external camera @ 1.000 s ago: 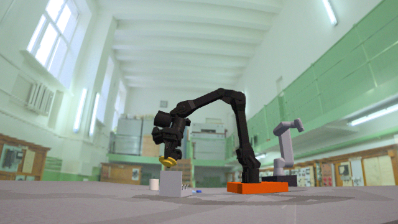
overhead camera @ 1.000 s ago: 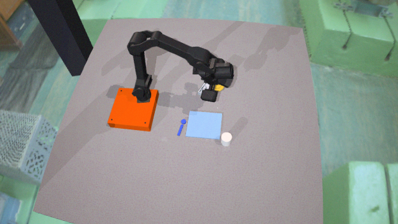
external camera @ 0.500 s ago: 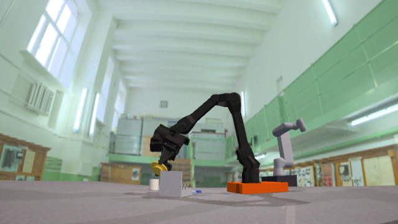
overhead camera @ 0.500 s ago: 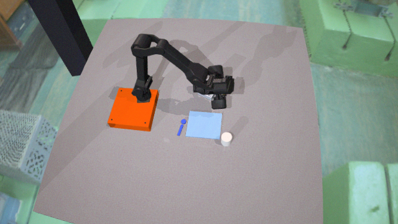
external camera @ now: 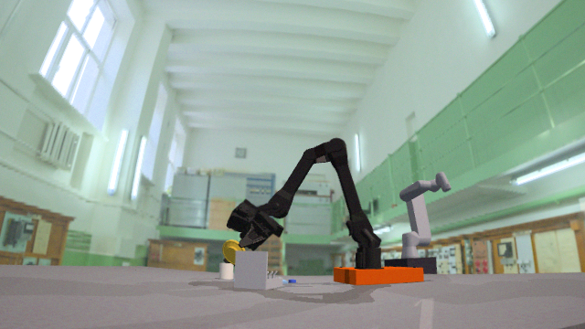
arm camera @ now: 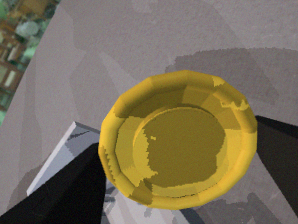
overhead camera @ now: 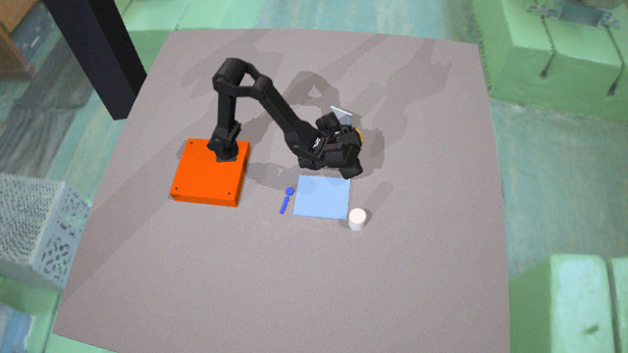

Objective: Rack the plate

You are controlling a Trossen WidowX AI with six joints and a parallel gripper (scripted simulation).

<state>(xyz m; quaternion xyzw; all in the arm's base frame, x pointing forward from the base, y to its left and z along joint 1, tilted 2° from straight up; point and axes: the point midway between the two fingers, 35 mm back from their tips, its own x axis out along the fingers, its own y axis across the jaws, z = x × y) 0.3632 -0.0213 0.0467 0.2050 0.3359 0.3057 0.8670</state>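
The grey dish rack lies 6 cm behind my gripper tip, 5 cm to the left of it and 5 cm below it. Also, from my gripper tip: white cup: 24 cm to the right, 5 cm below, 1 cm behind; yellow plate: right at my gripper tip; light blue mat: 15 cm to the right, 10 cm behind, 7 cm below.
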